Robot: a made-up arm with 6 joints. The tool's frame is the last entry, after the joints.
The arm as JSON. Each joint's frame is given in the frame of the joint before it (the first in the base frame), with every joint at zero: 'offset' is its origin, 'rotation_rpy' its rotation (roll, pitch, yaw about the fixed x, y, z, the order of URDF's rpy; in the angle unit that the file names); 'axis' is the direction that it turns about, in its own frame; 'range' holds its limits. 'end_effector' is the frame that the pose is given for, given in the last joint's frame.
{
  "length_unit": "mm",
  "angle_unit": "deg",
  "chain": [
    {
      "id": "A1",
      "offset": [
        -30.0,
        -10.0,
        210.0
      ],
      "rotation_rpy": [
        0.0,
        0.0,
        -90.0
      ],
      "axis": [
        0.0,
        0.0,
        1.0
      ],
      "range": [
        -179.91,
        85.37
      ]
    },
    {
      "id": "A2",
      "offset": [
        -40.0,
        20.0,
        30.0
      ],
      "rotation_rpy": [
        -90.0,
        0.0,
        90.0
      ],
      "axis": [
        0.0,
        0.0,
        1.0
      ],
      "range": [
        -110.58,
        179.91
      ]
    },
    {
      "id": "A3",
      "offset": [
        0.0,
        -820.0,
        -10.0
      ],
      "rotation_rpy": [
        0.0,
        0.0,
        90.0
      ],
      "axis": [
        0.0,
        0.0,
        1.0
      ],
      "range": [
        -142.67,
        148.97
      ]
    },
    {
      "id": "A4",
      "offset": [
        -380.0,
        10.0,
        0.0
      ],
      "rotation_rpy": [
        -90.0,
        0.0,
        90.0
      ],
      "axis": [
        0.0,
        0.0,
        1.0
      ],
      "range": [
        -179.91,
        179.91
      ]
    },
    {
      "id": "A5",
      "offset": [
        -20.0,
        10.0,
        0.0
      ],
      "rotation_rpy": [
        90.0,
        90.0,
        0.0
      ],
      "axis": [
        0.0,
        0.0,
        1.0
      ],
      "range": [
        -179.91,
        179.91
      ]
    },
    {
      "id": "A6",
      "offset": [
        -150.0,
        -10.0,
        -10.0
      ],
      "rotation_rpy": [
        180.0,
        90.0,
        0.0
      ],
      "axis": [
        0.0,
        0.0,
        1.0
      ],
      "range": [
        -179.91,
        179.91
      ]
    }
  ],
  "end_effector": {
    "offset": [
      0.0,
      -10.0,
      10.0
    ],
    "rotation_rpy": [
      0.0,
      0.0,
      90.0
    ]
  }
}
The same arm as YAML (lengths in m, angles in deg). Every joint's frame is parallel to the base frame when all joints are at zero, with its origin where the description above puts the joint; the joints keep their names.
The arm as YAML. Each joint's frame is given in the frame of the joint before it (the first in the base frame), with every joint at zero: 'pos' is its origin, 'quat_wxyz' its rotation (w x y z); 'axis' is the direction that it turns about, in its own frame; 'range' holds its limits. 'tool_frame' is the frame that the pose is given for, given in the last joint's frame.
length_unit: m
angle_unit: deg
joints:
  - joint: A1
    pos: [-0.03, -0.01, 0.21]
    quat_wxyz: [1.0, 0.0, 0.0, 0.0]
    axis: "+z"
    range: [-179.91, 85.37]
  - joint: A2
    pos: [0.02, 0.04, 0.03]
    quat_wxyz: [1.0, 0.0, 0.0, 0.0]
    axis: "+y"
    range: [-110.58, 179.91]
  - joint: A3
    pos: [0.0, -0.01, 0.82]
    quat_wxyz: [1.0, 0.0, 0.0, 0.0]
    axis: "+y"
    range: [-142.67, 148.97]
  - joint: A4
    pos: [-0.01, 0.0, 0.38]
    quat_wxyz: [1.0, 0.0, 0.0, 0.0]
    axis: "+z"
    range: [-179.91, 179.91]
  - joint: A5
    pos: [0.02, -0.01, 0.0]
    quat_wxyz: [1.0, 0.0, 0.0, 0.0]
    axis: "+y"
    range: [-179.91, 179.91]
  - joint: A6
    pos: [0.01, -0.01, 0.15]
    quat_wxyz: [1.0, 0.0, 0.0, 0.0]
    axis: "+z"
    range: [-179.91, 179.91]
tool_frame:
  pos: [-0.01, 0.0, 0.01]
  quat_wxyz: [1.0, 0.0, 0.0, 0.0]

